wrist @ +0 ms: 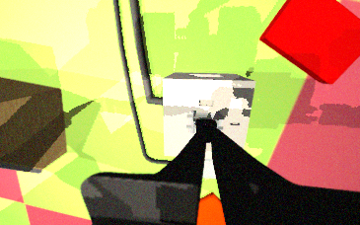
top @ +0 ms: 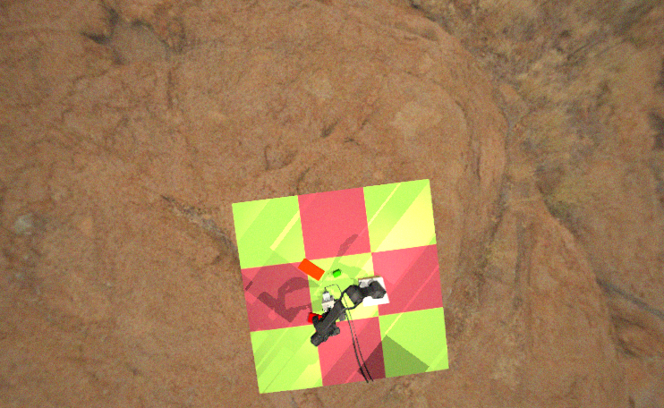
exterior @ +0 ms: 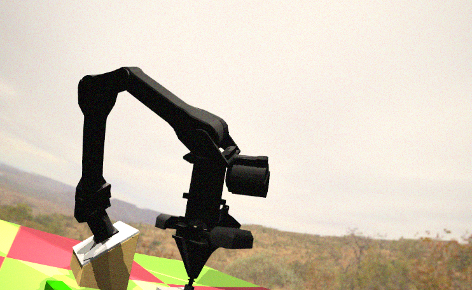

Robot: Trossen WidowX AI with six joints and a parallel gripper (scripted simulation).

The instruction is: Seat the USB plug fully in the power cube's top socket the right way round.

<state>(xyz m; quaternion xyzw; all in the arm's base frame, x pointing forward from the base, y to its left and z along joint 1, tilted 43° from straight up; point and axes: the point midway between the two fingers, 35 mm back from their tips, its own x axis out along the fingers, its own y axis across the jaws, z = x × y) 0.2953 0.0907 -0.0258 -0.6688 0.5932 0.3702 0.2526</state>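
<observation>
My gripper tip is now 2 cm above the black USB plug. Round my gripper tip: orange block (10 cm ahead, 23 cm to the right, 10 cm below); small green cube (6 cm behind, 20 cm to the right, 9 cm below); red block (10 cm ahead, 10 cm to the left, 10 cm below).
</observation>
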